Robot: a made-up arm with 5 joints. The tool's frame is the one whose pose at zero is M. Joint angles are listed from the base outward.
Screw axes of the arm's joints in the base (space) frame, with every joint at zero. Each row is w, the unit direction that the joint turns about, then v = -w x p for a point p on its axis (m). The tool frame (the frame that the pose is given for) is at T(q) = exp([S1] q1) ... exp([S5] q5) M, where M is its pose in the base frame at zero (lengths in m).
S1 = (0, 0, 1, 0, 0, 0)
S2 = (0, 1, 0, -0.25, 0, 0.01)
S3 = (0, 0, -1, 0.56, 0.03, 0)
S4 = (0, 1, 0, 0.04, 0, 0.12)
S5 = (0, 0, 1, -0.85, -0.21, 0)
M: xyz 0.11 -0.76 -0.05 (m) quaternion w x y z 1 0 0 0
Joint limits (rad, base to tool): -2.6..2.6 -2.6..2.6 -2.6..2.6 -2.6..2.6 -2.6..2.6
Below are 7 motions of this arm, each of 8 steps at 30 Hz.
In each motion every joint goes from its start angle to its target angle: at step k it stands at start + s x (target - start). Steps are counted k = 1, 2, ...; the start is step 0. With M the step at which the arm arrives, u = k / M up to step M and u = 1 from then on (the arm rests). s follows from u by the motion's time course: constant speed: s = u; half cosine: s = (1 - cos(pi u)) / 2; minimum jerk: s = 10 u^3 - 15 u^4 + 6 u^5.
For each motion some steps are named. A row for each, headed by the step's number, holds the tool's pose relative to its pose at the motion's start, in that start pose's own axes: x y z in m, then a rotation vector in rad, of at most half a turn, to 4 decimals.
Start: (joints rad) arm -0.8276 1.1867 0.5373 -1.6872 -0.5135
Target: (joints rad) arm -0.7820 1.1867 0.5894 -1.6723 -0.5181
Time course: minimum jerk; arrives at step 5
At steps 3, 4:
3: 0.0205 0.0070 -0.0078 -0.0158 -0.0147 0.0239
4: 0.0282 0.0099 -0.0107 -0.0218 -0.0206 0.0328

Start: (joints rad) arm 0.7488 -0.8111 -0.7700 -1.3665 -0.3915
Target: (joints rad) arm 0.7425 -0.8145 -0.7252 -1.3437 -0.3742
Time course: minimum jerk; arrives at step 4
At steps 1, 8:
1: 0.0001 -0.0006 0.0010 -0.0056 0.0003 0.0013
8: 0.0014 -0.0059 0.0103 -0.0544 0.0033 0.0123

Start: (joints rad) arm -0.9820 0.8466 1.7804 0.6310 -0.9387
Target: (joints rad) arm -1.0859 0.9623 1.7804 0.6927 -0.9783
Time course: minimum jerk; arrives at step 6
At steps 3, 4, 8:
3: 0.0403 -0.0258 -0.0228 -0.0655 0.0079 -0.0854
4: 0.0626 -0.0421 -0.0361 -0.1042 0.0125 -0.1347
8: 0.0782 -0.0544 -0.0457 -0.1325 0.0159 -0.1702

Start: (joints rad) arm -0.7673 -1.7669 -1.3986 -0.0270 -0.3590
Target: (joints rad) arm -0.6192 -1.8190 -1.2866 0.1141 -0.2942
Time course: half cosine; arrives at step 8
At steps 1, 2, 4, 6, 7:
1: 0.0005 -0.0003 -0.0024 -0.0009 -0.0008 -0.0029
2: 0.0019 -0.0012 -0.0091 -0.0032 -0.0029 -0.0112
4: 0.0066 -0.0035 -0.0310 -0.0080 -0.0089 -0.0390
6: 0.0115 -0.0048 -0.0528 -0.0084 -0.0134 -0.0679
7: 0.0130 -0.0051 -0.0595 -0.0076 -0.0145 -0.0769

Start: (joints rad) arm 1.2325 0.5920 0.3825 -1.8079 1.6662
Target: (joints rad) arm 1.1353 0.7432 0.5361 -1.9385 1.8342
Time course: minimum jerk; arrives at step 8
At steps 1, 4, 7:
1: -0.0009 -0.0002 0.0030 0.0008 0.0036 0.0037
4: -0.0245 -0.0098 0.0935 0.0305 0.1074 0.1194
7: -0.0391 -0.0278 0.1834 0.0690 0.2033 0.2438

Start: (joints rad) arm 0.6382 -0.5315 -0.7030 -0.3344 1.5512
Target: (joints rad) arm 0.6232 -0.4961 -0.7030 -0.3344 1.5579
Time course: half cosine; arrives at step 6
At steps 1, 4, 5, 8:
1: 0.0005 0.0014 0.0001 0.0022 -0.0008 -0.0007
4: 0.0056 0.0156 0.0009 0.0240 -0.0086 -0.0084
5: 0.0070 0.0194 0.0011 0.0298 -0.0107 -0.0105
8: 0.0076 0.0208 0.0012 0.0320 -0.0115 -0.0113

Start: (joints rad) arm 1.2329 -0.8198 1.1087 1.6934 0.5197
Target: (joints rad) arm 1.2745 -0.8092 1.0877 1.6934 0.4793
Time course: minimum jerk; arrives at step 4
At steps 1, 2, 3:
1: 0.0032 0.0012 0.0014 -0.0028 0.0054 -0.0044
2: 0.0153 0.0059 0.0066 -0.0139 0.0260 -0.0211
3: 0.0276 0.0106 0.0116 -0.0254 0.0464 -0.0378

